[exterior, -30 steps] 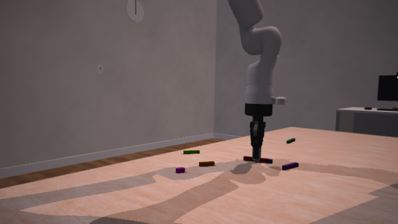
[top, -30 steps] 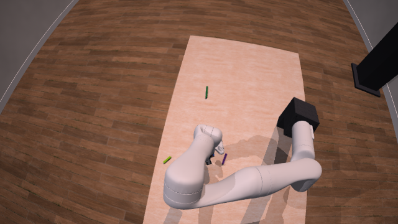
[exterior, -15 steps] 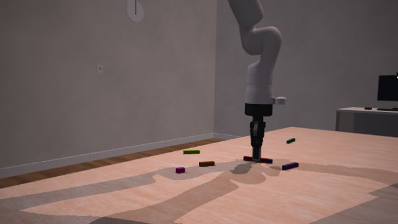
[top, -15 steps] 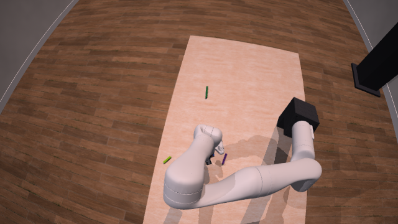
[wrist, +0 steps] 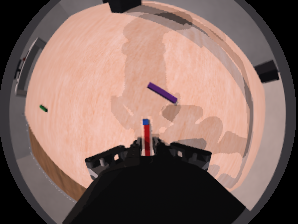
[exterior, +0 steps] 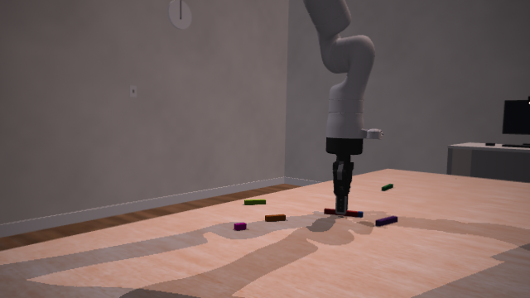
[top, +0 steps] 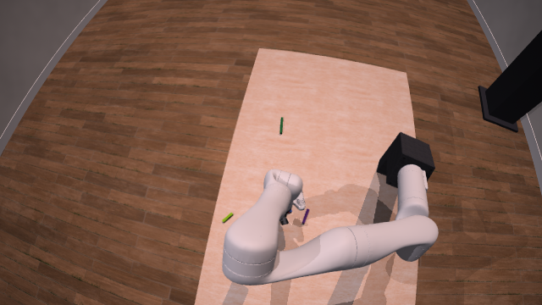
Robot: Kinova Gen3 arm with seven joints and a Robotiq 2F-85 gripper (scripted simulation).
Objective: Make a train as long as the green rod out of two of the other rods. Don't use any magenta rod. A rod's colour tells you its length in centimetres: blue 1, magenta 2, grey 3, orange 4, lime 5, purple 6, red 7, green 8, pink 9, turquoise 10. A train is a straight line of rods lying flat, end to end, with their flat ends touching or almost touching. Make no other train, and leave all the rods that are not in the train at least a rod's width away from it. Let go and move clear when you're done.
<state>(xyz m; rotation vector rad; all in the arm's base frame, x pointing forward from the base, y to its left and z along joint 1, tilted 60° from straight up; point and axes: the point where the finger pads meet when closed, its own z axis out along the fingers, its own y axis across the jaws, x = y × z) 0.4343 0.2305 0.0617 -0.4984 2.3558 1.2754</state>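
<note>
My gripper is now 2 cm above the red rod. From my hand the other things lie so: orange rod 14 cm to the left, 5 cm ahead, 2 cm below; blue rod 3 cm behind, 2 cm to the right, 2 cm below; purple rod 10 cm behind, 2 cm to the right, 2 cm below.
</note>
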